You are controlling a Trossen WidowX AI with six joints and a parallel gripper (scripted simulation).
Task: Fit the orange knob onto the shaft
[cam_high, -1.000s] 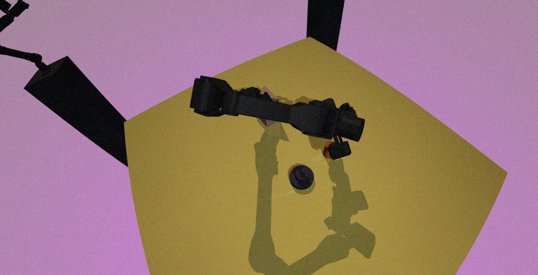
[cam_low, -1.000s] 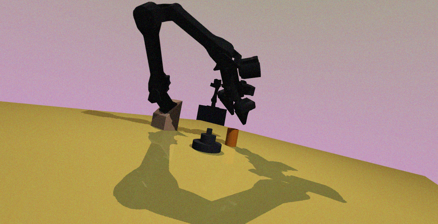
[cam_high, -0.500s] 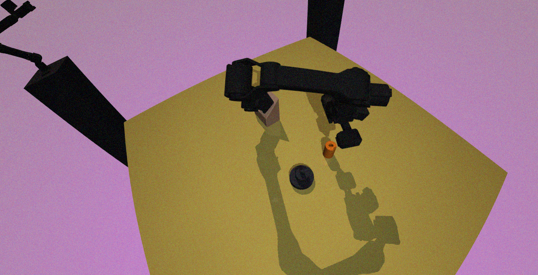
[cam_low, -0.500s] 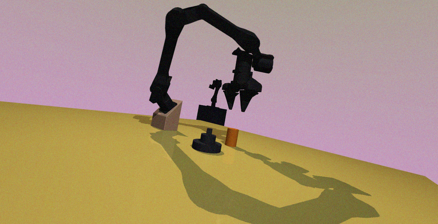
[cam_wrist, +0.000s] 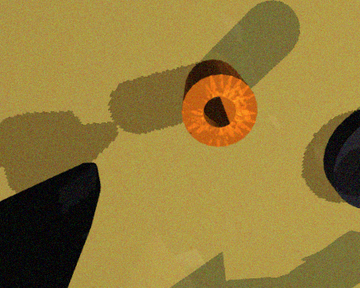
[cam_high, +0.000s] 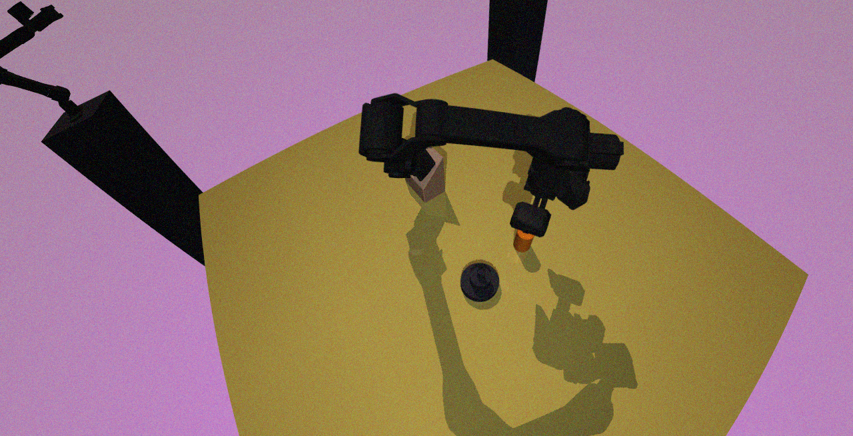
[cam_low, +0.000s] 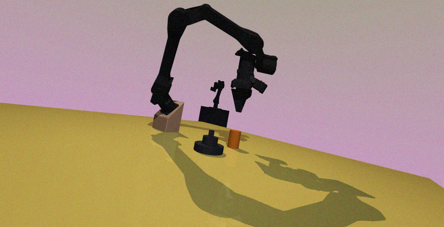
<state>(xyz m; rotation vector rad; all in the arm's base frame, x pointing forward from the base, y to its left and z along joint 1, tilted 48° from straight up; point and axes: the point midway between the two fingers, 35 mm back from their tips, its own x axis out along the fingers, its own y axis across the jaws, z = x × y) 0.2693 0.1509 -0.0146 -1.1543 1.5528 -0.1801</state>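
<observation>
My gripper tip is 10 cm above the orange knob. From my gripper tip the other things lie so: dark pedestal (14 cm to the right, 9 cm below, 3 cm ahead).
</observation>
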